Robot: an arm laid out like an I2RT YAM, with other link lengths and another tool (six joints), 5 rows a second.
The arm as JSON. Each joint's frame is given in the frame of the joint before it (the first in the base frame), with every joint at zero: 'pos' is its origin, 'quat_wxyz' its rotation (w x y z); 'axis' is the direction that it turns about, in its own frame. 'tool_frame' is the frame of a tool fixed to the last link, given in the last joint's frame.
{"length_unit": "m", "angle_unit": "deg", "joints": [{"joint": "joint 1", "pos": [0.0, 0.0, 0.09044], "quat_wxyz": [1.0, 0.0, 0.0, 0.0], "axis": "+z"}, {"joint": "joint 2", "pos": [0.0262, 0.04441, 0.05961], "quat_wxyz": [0.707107, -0.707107, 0.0, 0.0], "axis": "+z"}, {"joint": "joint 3", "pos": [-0.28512, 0.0, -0.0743], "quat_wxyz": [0.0, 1.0, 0.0, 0.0], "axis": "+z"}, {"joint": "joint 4", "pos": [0.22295, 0.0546, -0.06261], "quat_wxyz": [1.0, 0.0, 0.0, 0.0], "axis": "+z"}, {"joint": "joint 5", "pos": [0.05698, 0.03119, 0.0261], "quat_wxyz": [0.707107, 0.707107, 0.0, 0.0], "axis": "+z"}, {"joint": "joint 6", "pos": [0.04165, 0.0, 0.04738], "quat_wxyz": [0.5, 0.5, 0.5, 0.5], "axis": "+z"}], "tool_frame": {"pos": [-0.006, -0.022, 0.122], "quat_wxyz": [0.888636, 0.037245, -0.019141, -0.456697]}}
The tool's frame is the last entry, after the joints.
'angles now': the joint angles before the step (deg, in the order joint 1, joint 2, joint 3, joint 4, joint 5, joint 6). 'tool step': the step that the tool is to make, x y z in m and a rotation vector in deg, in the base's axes. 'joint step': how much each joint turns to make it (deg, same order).
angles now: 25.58 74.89 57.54 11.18 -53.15 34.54
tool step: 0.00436 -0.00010 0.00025 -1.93 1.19 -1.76
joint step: 0.29 0.16 2.47 -5.42 2.20 -1.52
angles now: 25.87 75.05 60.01 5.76 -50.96 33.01
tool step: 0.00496 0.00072 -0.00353 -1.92 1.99 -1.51
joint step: 0.35 0.63 2.03 -4.61 1.98 -0.75
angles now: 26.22 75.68 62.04 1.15 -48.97 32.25
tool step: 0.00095 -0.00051 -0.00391 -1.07 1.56 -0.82
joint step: 0.19 0.02 0.55 -2.43 1.05 -0.04
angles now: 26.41 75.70 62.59 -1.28 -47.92 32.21
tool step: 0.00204 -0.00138 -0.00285 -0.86 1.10 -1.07
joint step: 0.02 0.00 0.43 -1.78 1.13 0.02
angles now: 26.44 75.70 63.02 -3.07 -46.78 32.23
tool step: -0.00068 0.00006 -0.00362 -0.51 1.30 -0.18
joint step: 0.17 0.00 0.01 -1.17 0.30 0.32
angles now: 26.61 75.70 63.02 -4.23 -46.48 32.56
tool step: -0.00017 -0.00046 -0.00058 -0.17 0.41 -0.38
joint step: 0.11 -0.17 0.01 -0.44 0.46 0.25
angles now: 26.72 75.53 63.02 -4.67 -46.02 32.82
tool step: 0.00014 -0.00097 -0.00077 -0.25 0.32 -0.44
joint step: 0.00 -0.18 0.01 -0.52 0.45 0.08
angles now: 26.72 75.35 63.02 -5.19 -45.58 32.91
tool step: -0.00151 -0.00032 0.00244 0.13 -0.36 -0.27
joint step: 0.24 -0.48 0.00 0.01 0.50 0.15
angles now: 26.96 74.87 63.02 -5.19 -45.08 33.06
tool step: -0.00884 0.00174 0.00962 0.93 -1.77 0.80
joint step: 0.98 -1.40 -0.04 0.70 0.17 0.08
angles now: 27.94 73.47 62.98 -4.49 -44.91 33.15
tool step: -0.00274 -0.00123 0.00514 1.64 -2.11 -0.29
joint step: 0.20 -1.18 -1.81 3.82 0.37 0.78
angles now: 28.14 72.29 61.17 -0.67 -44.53 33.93
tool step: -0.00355 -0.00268 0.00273 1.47 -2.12 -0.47
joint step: 0.09 -1.44 -2.40 3.90 0.49 0.54
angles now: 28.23 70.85 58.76 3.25 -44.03 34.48
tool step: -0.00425 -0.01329 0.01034 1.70 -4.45 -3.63
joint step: -0.48 -3.83 -2.97 3.67 3.20 -0.30
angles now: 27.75 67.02 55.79 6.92 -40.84 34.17
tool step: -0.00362 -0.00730 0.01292 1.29 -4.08 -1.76
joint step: -0.29 -2.07 -0.76 2.33 1.50 -0.89
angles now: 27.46 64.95 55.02 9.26 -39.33 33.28
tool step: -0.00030 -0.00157 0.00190 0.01 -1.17 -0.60
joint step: -0.02 -0.39 -0.24 0.46 0.58 -0.68
